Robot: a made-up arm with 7 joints. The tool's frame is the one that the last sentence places. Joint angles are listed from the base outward.
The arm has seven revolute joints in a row. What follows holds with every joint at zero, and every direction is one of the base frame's.
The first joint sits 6 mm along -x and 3 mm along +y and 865 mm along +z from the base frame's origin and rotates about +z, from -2.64 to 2.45 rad.
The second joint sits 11 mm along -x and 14 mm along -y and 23 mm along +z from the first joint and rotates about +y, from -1.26 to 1.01 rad.
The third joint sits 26 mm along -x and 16 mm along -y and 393 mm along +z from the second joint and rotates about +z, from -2.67 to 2.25 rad.
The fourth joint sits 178 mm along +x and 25 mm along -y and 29 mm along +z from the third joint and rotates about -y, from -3.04 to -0.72 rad.
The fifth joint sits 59 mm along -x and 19 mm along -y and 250 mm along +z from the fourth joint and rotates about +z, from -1.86 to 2.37 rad.
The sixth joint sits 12 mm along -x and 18 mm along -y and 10 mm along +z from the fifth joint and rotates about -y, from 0.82 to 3.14 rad.
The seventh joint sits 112 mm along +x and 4 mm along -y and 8 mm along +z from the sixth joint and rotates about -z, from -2.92 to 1.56 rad.
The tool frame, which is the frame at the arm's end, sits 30 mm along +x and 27 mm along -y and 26 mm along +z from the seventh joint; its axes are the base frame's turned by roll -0.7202, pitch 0.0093 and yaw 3.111 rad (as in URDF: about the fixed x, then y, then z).
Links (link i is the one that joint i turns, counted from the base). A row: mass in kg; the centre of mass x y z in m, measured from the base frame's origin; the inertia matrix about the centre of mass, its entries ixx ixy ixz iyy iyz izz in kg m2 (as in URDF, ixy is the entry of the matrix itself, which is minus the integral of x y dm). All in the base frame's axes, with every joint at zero. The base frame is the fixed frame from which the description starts. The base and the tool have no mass.
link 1: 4; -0.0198 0.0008 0.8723; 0.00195 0 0 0.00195 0 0.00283
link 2: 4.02; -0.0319 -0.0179 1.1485; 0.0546 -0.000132 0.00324 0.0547 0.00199 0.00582
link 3: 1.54; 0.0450 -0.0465 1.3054; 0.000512 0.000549 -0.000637 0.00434 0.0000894 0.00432
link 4: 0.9; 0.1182 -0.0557 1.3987; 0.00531 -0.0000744 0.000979 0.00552 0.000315 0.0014
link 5: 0.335; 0.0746 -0.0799 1.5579; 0.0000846 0 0 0.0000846 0 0.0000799
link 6: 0.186; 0.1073 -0.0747 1.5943; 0.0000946 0.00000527 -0.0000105 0.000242 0 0.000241
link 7: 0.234; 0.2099 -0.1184 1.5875; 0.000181 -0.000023 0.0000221 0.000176 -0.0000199 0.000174
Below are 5 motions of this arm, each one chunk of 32 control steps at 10 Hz.
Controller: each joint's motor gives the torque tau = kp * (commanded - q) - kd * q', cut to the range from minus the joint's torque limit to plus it. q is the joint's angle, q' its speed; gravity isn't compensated. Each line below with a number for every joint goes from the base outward.
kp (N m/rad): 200 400 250 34 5.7 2.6 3.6
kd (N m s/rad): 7.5 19 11 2 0.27 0.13 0.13
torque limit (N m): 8.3 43 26 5.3 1.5 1.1 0.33
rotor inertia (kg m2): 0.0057 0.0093 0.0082 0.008 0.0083 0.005 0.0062
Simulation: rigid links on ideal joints. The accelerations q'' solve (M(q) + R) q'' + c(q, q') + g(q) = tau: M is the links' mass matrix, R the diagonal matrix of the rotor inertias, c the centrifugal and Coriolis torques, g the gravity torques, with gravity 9.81 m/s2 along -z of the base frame. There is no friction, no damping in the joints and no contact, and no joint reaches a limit. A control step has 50 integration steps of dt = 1/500 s. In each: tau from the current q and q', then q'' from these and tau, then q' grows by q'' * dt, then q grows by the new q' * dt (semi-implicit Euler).
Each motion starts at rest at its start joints. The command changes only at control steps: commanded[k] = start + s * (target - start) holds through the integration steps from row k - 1 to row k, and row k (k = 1, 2, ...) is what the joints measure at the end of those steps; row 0 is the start. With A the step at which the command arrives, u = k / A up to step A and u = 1 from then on. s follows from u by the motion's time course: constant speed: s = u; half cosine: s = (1 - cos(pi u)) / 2; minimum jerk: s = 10 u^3 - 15 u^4 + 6 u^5; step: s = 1 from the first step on.
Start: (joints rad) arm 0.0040 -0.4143 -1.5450 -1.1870 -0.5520 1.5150 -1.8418
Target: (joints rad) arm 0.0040 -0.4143 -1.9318 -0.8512 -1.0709 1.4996 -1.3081
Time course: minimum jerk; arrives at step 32
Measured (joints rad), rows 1 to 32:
1: 0.0079 -0.4387 -1.5529 -1.2360 -0.5547 1.4676 -1.8519
2: 0.0009 -0.4513 -1.5614 -1.2671 -0.5552 1.3269 -1.8405
3: 0.0010 -0.4495 -1.5622 -1.2634 -0.5578 1.3178 -1.8354
4: 0.0050 -0.4456 -1.5624 -1.2540 -0.5618 1.3788 -1.8360
5: 0.0056 -0.4447 -1.5668 -1.2476 -0.5692 1.3968 -1.8301
6: 0.0039 -0.4461 -1.5750 -1.2424 -0.5791 1.3803 -1.8184
7: 0.0031 -0.4472 -1.5849 -1.2353 -0.5916 1.3686 -1.8041
8: 0.0034 -0.4472 -1.5962 -1.2254 -0.6073 1.3699 -1.7879
9: 0.0038 -0.4471 -1.6095 -1.2133 -0.6259 1.3736 -1.7692
10: 0.0036 -0.4474 -1.6251 -1.1995 -0.6471 1.3735 -1.7474
11: 0.0033 -0.4479 -1.6426 -1.1841 -0.6707 1.3713 -1.7230
12: 0.0031 -0.4484 -1.6617 -1.1674 -0.6965 1.3698 -1.6966
13: 0.0031 -0.4488 -1.6820 -1.1495 -0.7241 1.3693 -1.6686
14: 0.0030 -0.4491 -1.7033 -1.1305 -0.7530 1.3691 -1.6393
15: 0.0029 -0.4496 -1.7254 -1.1109 -0.7829 1.3688 -1.6091
16: 0.0028 -0.4500 -1.7479 -1.0909 -0.8132 1.3685 -1.5785
17: 0.0027 -0.4504 -1.7704 -1.0709 -0.8435 1.3684 -1.5480
18: 0.0027 -0.4508 -1.7925 -1.0511 -0.8733 1.3687 -1.5182
19: 0.0027 -0.4511 -1.8140 -1.0319 -0.9023 1.3693 -1.4893
20: 0.0027 -0.4514 -1.8344 -1.0136 -0.9298 1.3700 -1.4619
21: 0.0027 -0.4517 -1.8536 -0.9964 -0.9556 1.3709 -1.4364
22: 0.0028 -0.4520 -1.8712 -0.9805 -0.9792 1.3719 -1.4130
23: 0.0028 -0.4522 -1.8870 -0.9663 -1.0004 1.3730 -1.3922
24: 0.0029 -0.4523 -1.9008 -0.9538 -1.0190 1.3742 -1.3741
25: 0.0030 -0.4524 -1.9126 -0.9431 -1.0347 1.3753 -1.3589
26: 0.0032 -0.4525 -1.9222 -0.9344 -1.0475 1.3763 -1.3466
27: 0.0033 -0.4526 -1.9296 -0.9277 -1.0574 1.3772 -1.3372
28: 0.0034 -0.4526 -1.9350 -0.9227 -1.0645 1.3780 -1.3305
29: 0.0036 -0.4526 -1.9386 -0.9195 -1.0692 1.3787 -1.3263
30: 0.0037 -0.4526 -1.9406 -0.9177 -1.0717 1.3792 -1.3241
31: 0.0038 -0.4526 -1.9414 -0.9169 -1.0728 1.3796 -1.3234
32: 0.0039 -0.4526 -1.9415 -0.9169 -1.0729 1.3799 -1.3235

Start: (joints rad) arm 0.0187 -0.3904 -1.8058 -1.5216 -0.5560 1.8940 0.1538
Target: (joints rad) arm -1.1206 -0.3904 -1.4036 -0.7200 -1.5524 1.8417 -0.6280
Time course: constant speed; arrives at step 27
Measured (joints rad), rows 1 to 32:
1: -0.0135 -0.4139 -1.7969 -1.5607 -0.5990 1.8335 0.1153
2: -0.0700 -0.4287 -1.7926 -1.5643 -0.6080 1.6793 0.0818
3: -0.1184 -0.4291 -1.7800 -1.5266 -0.6312 1.6576 0.0645
4: -0.1552 -0.4248 -1.7613 -1.4856 -0.6829 1.7322 0.0336
5: -0.1932 -0.4217 -1.7438 -1.4527 -0.7330 1.7735 0.0003
6: -0.2363 -0.4221 -1.7294 -1.4241 -0.7708 1.7622 -0.0287
7: -0.2807 -0.4236 -1.7159 -1.3951 -0.8041 1.7408 -0.0567
8: -0.3233 -0.4238 -1.7013 -1.3643 -0.8411 1.7367 -0.0860
9: -0.3647 -0.4231 -1.6859 -1.3329 -0.8815 1.7462 -0.1161
10: -0.4064 -0.4225 -1.6706 -1.3015 -0.9219 1.7556 -0.1460
11: -0.4488 -0.4224 -1.6556 -1.2703 -0.9609 1.7590 -0.1755
12: -0.4912 -0.4224 -1.6408 -1.2390 -0.9991 1.7598 -0.2049
13: -0.5335 -0.4223 -1.6259 -1.2077 -1.0376 1.7622 -0.2345
14: -0.5756 -0.4220 -1.6109 -1.1762 -1.0765 1.7670 -0.2642
15: -0.6177 -0.4218 -1.5958 -1.1446 -1.1154 1.7724 -0.2939
16: -0.6599 -0.4216 -1.5808 -1.1129 -1.1541 1.7773 -0.3235
17: -0.7021 -0.4215 -1.5658 -1.0812 -1.1926 1.7818 -0.3531
18: -0.7443 -0.4213 -1.5508 -1.0494 -1.2310 1.7865 -0.3827
19: -0.7865 -0.4211 -1.5358 -1.0175 -1.2693 1.7915 -0.4122
20: -0.8287 -0.4210 -1.5207 -0.9855 -1.3076 1.7967 -0.4418
21: -0.8709 -0.4208 -1.5057 -0.9535 -1.3457 1.8017 -0.4713
22: -0.9131 -0.4207 -1.4907 -0.9214 -1.3836 1.8067 -0.5007
23: -0.9553 -0.4205 -1.4756 -0.8893 -1.4214 1.8115 -0.5302
24: -0.9975 -0.4203 -1.4606 -0.8571 -1.4591 1.8162 -0.5596
25: -1.0396 -0.4202 -1.4455 -0.8249 -1.4966 1.8208 -0.5889
26: -1.0818 -0.4200 -1.4304 -0.7926 -1.5340 1.8251 -0.6182
27: -1.1240 -0.4199 -1.4154 -0.7603 -1.5712 1.8292 -0.6475
28: -1.1272 -0.4227 -1.4149 -0.7430 -1.5608 1.8273 -0.6371
29: -1.1212 -0.4206 -1.4136 -0.7537 -1.5665 1.8223 -0.6398
30: -1.1186 -0.4185 -1.4126 -0.7619 -1.5752 1.8335 -0.6476
31: -1.1196 -0.4186 -1.4127 -0.7611 -1.5747 1.8423 -0.6452
32: -1.1209 -0.4196 -1.4132 -0.7582 -1.5716 1.8372 -0.6429

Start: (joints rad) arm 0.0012 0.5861 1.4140 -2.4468 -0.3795 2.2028 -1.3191
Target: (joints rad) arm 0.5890 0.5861 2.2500 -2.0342 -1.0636 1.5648 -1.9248
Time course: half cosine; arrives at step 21
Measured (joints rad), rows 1 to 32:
1: 0.0064 0.6143 1.4058 -2.4835 -0.3642 2.1251 -1.3118
2: 0.0111 0.6228 1.4127 -2.5017 -0.3568 1.9868 -1.3126
3: 0.0320 0.6186 1.4383 -2.4903 -0.3879 1.9804 -1.3344
4: 0.0566 0.6167 1.4709 -2.4685 -0.4216 2.0110 -1.3623
5: 0.0833 0.6166 1.5088 -2.4486 -0.4520 1.9904 -1.3910
6: 0.1163 0.6162 1.5539 -2.4301 -0.4920 1.9386 -1.4251
7: 0.1540 0.6151 1.6056 -2.4086 -0.5399 1.8913 -1.4645
8: 0.1941 0.6141 1.6618 -2.3830 -0.5901 1.8518 -1.5069
9: 0.2363 0.6131 1.7214 -2.3553 -0.6421 1.8104 -1.5516
10: 0.2800 0.6121 1.7832 -2.3273 -0.6961 1.7645 -1.5978
11: 0.3240 0.6110 1.8459 -2.2992 -0.7506 1.7178 -1.6442
12: 0.3673 0.6100 1.9079 -2.2710 -0.8038 1.6735 -1.6899
13: 0.4089 0.6091 1.9680 -2.2434 -0.8546 1.6322 -1.7339
14: 0.4480 0.6083 2.0247 -2.2172 -0.9022 1.5940 -1.7752
15: 0.4838 0.6077 2.0768 -2.1929 -0.9454 1.5593 -1.8128
16: 0.5153 0.6072 2.1231 -2.1712 -0.9834 1.5289 -1.8460
17: 0.5419 0.6068 2.1625 -2.1525 -1.0155 1.5033 -1.8741
18: 0.5631 0.6066 2.1942 -2.1372 -1.0411 1.4827 -1.8963
19: 0.5784 0.6065 2.2174 -2.1259 -1.0597 1.4674 -1.9123
20: 0.5874 0.6065 2.2316 -2.1188 -1.0709 1.4576 -1.9217
21: 0.5899 0.6067 2.2365 -2.1161 -1.0746 1.4534 -1.9242
22: 0.5891 0.6072 2.2362 -2.1156 -1.0741 1.4489 -1.9235
23: 0.5888 0.6076 2.2359 -2.1154 -1.0736 1.4444 -1.9232
24: 0.5890 0.6075 2.2360 -2.1156 -1.0736 1.4450 -1.9233
25: 0.5891 0.6073 2.2361 -2.1157 -1.0737 1.4467 -1.9233
26: 0.5890 0.6074 2.2361 -2.1156 -1.0737 1.4467 -1.9234
27: 0.5890 0.6074 2.2360 -2.1156 -1.0737 1.4461 -1.9233
28: 0.5890 0.6074 2.2361 -2.1156 -1.0737 1.4461 -1.9233
29: 0.5890 0.6074 2.2361 -2.1156 -1.0737 1.4462 -1.9233
30: 0.5890 0.6074 2.2361 -2.1156 -1.0737 1.4463 -1.9233
31: 0.5890 0.6074 2.2361 -2.1156 -1.0737 1.4462 -1.9233
32: 0.5890 0.6074 2.2361 -2.1156 -1.0737 1.4462 -1.9233

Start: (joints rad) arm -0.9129 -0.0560 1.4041 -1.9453 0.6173 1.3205 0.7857
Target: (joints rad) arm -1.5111 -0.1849 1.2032 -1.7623 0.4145 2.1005 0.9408
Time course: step
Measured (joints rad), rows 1 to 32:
1: -1.0699 -0.1942 1.2513 -1.8919 0.4914 1.4227 0.8601
2: -1.4972 -0.2139 1.2131 -1.8240 0.4155 2.0060 0.9235
3: -1.6338 -0.1674 1.1788 -1.8397 0.4999 2.1829 0.9341
4: -1.5359 -0.1708 1.1942 -1.8682 0.5268 2.0264 0.9488
5: -1.4972 -0.2004 1.2205 -1.8521 0.4370 1.8971 0.9412
6: -1.5067 -0.1971 1.2128 -1.8425 0.4358 1.9723 0.9440
7: -1.5144 -0.1880 1.2052 -1.8476 0.4610 2.0143 0.9470
8: -1.5125 -0.1885 1.2066 -1.8520 0.4640 1.9896 0.9463
9: -1.5103 -0.1909 1.2087 -1.8511 0.4571 1.9757 0.9454
10: -1.5107 -0.1909 1.2084 -1.8497 0.4555 1.9833 0.9456
11: -1.5113 -0.1903 1.2079 -1.8496 0.4571 1.9881 0.9459
12: -1.5112 -0.1903 1.2079 -1.8501 0.4577 1.9861 0.9459
13: -1.5111 -0.1904 1.2081 -1.8502 0.4574 1.9843 0.9458
14: -1.5111 -0.1904 1.2081 -1.8501 0.4572 1.9848 0.9458
15: -1.5111 -0.1904 1.2080 -1.8500 0.4572 1.9854 0.9458
16: -1.5111 -0.1904 1.2080 -1.8500 0.4573 1.9853 0.9458
17: -1.5111 -0.1904 1.2080 -1.8501 0.4573 1.9851 0.9458
18: -1.5111 -0.1904 1.2080 -1.8501 0.4573 1.9851 0.9458
19: -1.5111 -0.1904 1.2080 -1.8501 0.4573 1.9852 0.9458
20: -1.5111 -0.1904 1.2080 -1.8501 0.4573 1.9852 0.9458
21: -1.5111 -0.1904 1.2080 -1.8501 0.4573 1.9852 0.9458
22: -1.5111 -0.1904 1.2080 -1.8501 0.4573 1.9852 0.9458
23: -1.5111 -0.1904 1.2080 -1.8501 0.4573 1.9852 0.9458
24: -1.5111 -0.1904 1.2080 -1.8501 0.4573 1.9852 0.9458
25: -1.5111 -0.1904 1.2080 -1.8501 0.4573 1.9852 0.9458
26: -1.5111 -0.1904 1.2080 -1.8501 0.4573 1.9852 0.9458
27: -1.5111 -0.1904 1.2080 -1.8501 0.4573 1.9852 0.9458
28: -1.5111 -0.1904 1.2080 -1.8501 0.4573 1.9852 0.9458
29: -1.5111 -0.1904 1.2080 -1.8501 0.4573 1.9852 0.9458
30: -1.5111 -0.1904 1.2080 -1.8501 0.4573 1.9852 0.9458
31: -1.5111 -0.1904 1.2080 -1.8501 0.4573 1.9852 0.9458
32: -1.5111 -0.1904 1.2080 -1.8501 0.4573 1.9852 0.9458

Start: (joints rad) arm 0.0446 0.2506 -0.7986 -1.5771 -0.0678 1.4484 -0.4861
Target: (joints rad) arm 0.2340 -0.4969 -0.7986 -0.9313 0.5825 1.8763 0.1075
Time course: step
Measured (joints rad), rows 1 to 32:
1: 0.3458 -0.0321 -0.7792 -1.7739 0.5441 1.6015 -0.1280
2: 0.6602 -0.4959 -0.7744 -1.7180 0.6851 1.3233 0.2179
3: 0.4649 -0.5306 -0.8207 -1.2439 0.6152 1.2141 0.1080
4: 0.1657 -0.5402 -0.8221 -0.9524 0.5751 1.9855 0.0799
5: 0.0102 -0.5594 -0.8237 -0.8547 0.5561 2.5649 0.1082
6: -0.0309 -0.5467 -0.8149 -0.8644 0.5729 2.7340 0.1113
7: 0.1138 -0.5444 -0.8149 -0.8713 0.5746 2.3753 0.1099
8: 0.2601 -0.5264 -0.8136 -0.9742 0.6388 1.8761 0.1235
9: 0.2588 -0.5024 -0.8000 -1.0364 0.6634 1.6083 0.1382
10: 0.2422 -0.5138 -0.8050 -1.0043 0.6259 1.7158 0.1308
11: 0.2284 -0.5284 -0.8114 -0.9551 0.6050 1.9427 0.1314
12: 0.2261 -0.5317 -0.8122 -0.9353 0.6016 2.0272 0.1321
13: 0.2317 -0.5275 -0.8103 -0.9465 0.6113 1.9701 0.1327
14: 0.2363 -0.5231 -0.8086 -0.9634 0.6203 1.8944 0.1343
15: 0.2365 -0.5223 -0.8084 -0.9689 0.6208 1.8735 0.1348
16: 0.2346 -0.5238 -0.8091 -0.9644 0.6171 1.8961 0.1343
17: 0.2332 -0.5252 -0.8096 -0.9588 0.6145 1.9206 0.1339
18: 0.2332 -0.5254 -0.8096 -0.9574 0.6146 1.9257 0.1339
19: 0.2339 -0.5248 -0.8094 -0.9592 0.6159 1.9172 0.1340
20: 0.2343 -0.5244 -0.8092 -0.9610 0.6167 1.9094 0.1342
21: 0.2343 -0.5244 -0.8092 -0.9613 0.6166 1.9084 0.1342
22: 0.2340 -0.5246 -0.8093 -0.9606 0.6161 1.9115 0.1341
23: 0.2339 -0.5247 -0.8094 -0.9601 0.6159 1.9139 0.1341
24: 0.2339 -0.5247 -0.8093 -0.9600 0.6159 1.9141 0.1341
25: 0.2340 -0.5246 -0.8093 -0.9602 0.6161 1.9130 0.1341
26: 0.2340 -0.5246 -0.8093 -0.9604 0.6162 1.9122 0.1341
27: 0.2340 -0.5246 -0.8093 -0.9604 0.6161 1.9122 0.1341
28: 0.2340 -0.5246 -0.8093 -0.9603 0.6161 1.9126 0.1341
29: 0.2340 -0.5246 -0.8093 -0.9603 0.6161 1.9128 0.1341
30: 0.2340 -0.5246 -0.8093 -0.9603 0.6161 1.9128 0.1341
31: 0.2340 -0.5246 -0.8093 -0.9603 0.6161 1.9127 0.1341
32: 0.2340 -0.5246 -0.8093 -0.9603 0.6161 1.9126 0.1341

